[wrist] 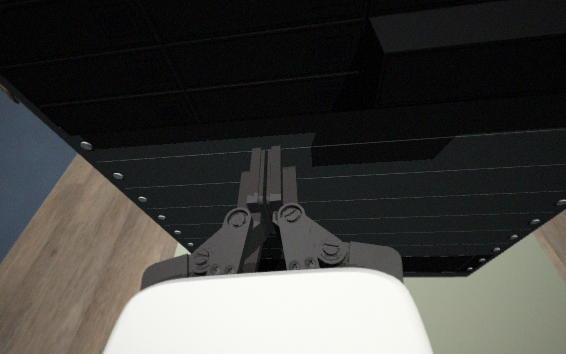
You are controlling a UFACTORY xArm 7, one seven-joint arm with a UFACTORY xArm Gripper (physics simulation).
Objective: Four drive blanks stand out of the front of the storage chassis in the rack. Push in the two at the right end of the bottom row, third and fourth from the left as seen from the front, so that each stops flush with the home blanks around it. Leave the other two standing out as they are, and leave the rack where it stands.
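Places are measured from the arm's base along level axes (x back, y left, z down), in centimetres.
Pixels of known places: gripper, fingertip midpoint: [271,164].
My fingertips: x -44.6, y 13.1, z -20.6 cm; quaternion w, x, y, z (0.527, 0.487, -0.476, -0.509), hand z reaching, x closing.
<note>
Ahead of a thing's pixels: the offset from my fingertips to its middle. "spot": to the spot under its first point.
The dark storage chassis {spot: dx -4.3, dy +1.4, dz -5.7 cm} [225,37] fills the upper part of the wrist view, in deep shadow. One drive blank {dx -5.7, dy -11.6, dz -4.4 cm} [465,30] stands out at the upper right, with its lighter upper side showing and its front face very dark; its right end is outside the view. Left of it, low in the grid, dark blanks {dx -10.1, dy -1.0, dz -1.5 cm} [260,97] show no visible step out from one another. My gripper [271,164] is shut and empty. Its tips appear below the blank rows and left of the standing-out blank, over the rack's lower panels. Tip contact and the exact column cannot be told.
Below the chassis, the rack {dx -19.1, dy -7.3, dz +14.5 cm} [400,192] shows dark panels split by thin pale lines, with round screws {dx -7.2, dy +17.1, dz +6.8 cm} [118,176] along both edges. A shadow falls across them right of the fingers. A wood-grained surface [85,225] lies at left, a blue one [25,150] beyond it, and pale green [490,315] at lower right.
</note>
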